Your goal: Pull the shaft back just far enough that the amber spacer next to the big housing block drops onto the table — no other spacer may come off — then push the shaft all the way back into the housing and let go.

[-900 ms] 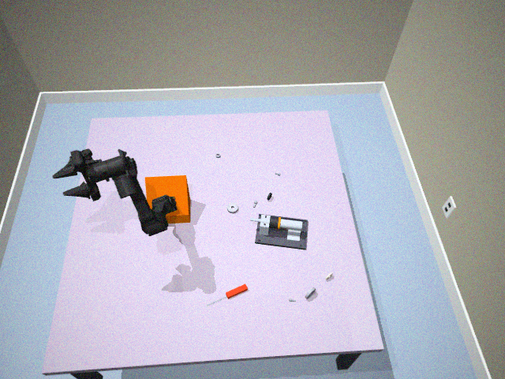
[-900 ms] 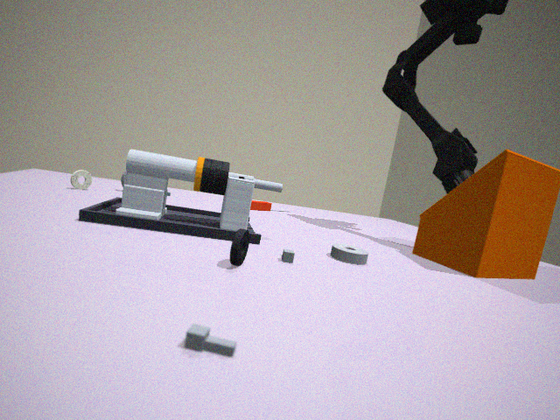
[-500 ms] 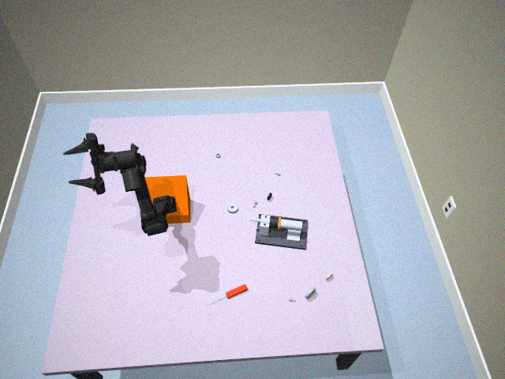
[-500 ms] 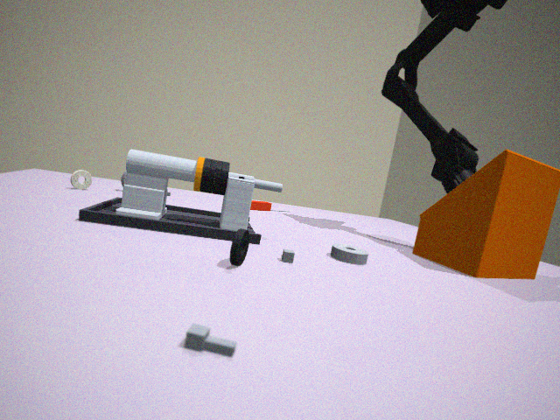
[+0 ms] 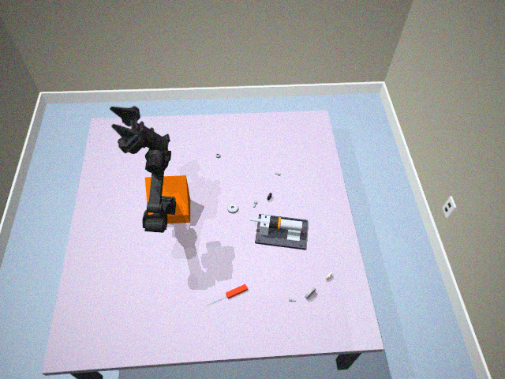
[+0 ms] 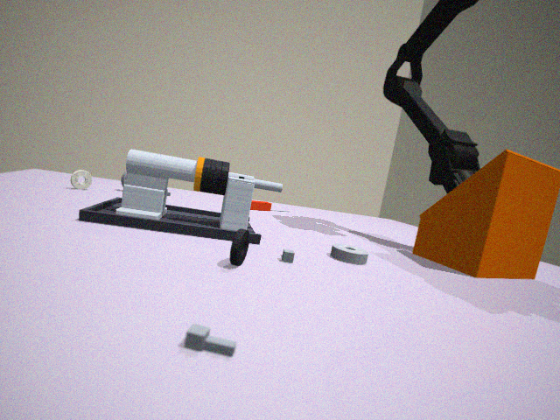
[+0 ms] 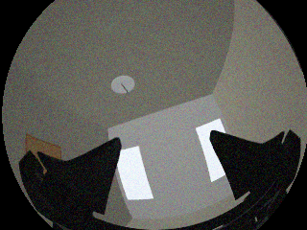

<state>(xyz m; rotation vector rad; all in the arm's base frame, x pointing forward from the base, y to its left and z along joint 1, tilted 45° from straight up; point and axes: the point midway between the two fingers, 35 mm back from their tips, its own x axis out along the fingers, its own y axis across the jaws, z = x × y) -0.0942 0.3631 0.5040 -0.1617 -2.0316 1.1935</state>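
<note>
Right now my gripper tip is 68 cm above the grey shaft, 52 cm short of it and 3 cm to the right of it. From my gripper tip the other things lie so: grey washer (75 cm below, 36 cm ahead, 14 cm to the left); amber spacer (68 cm below, 57 cm ahead, 2 cm to the left); black ring (74 cm below, 53 cm ahead, 20 cm to the left).
</note>
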